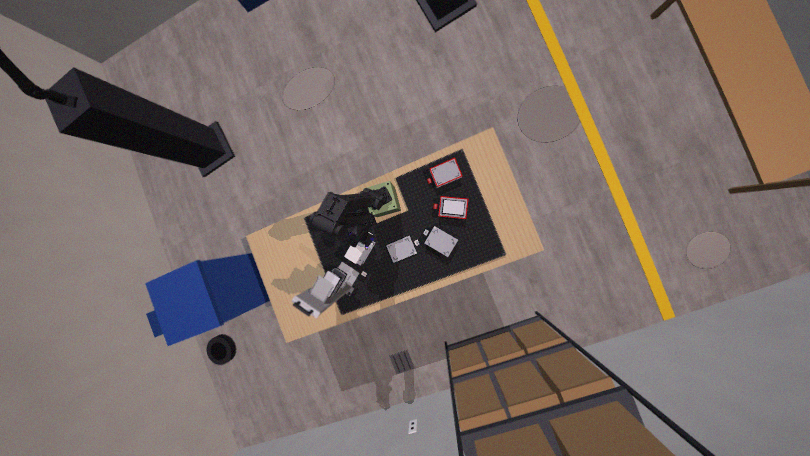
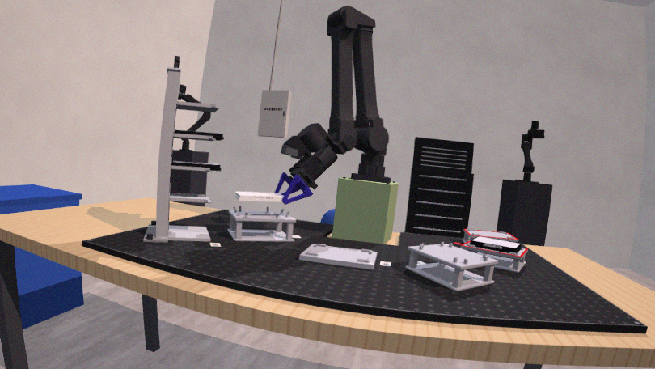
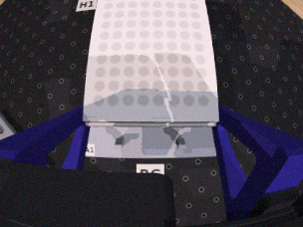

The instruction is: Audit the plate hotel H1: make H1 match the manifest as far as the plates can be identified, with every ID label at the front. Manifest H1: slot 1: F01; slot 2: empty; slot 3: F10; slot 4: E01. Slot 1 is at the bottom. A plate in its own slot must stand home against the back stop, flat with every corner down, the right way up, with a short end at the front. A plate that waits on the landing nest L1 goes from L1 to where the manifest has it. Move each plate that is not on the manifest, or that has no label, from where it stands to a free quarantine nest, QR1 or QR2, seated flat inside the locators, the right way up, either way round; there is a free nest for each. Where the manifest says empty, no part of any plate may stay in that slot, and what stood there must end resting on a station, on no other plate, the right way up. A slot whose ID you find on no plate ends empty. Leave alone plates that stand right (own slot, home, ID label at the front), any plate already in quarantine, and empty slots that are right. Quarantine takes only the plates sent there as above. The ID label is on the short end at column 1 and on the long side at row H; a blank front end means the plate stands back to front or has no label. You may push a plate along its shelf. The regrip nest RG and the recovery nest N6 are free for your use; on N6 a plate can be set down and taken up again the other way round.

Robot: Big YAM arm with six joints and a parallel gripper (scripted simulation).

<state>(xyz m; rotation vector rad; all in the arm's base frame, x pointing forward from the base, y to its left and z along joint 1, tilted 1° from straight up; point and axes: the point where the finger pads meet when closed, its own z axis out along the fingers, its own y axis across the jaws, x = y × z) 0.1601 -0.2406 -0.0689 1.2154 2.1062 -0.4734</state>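
The white well plate lies 30 mm ahead of my hand and 50 mm to the right of it. The rest, counted from my hand: RG label: 30 mm behind, 40 mm to the left, 110 mm below; H1 tag: 180 mm ahead, 110 mm to the right, 110 mm below; regrip nest RG: 30 mm ahead, 50 mm to the right, 50 mm below.
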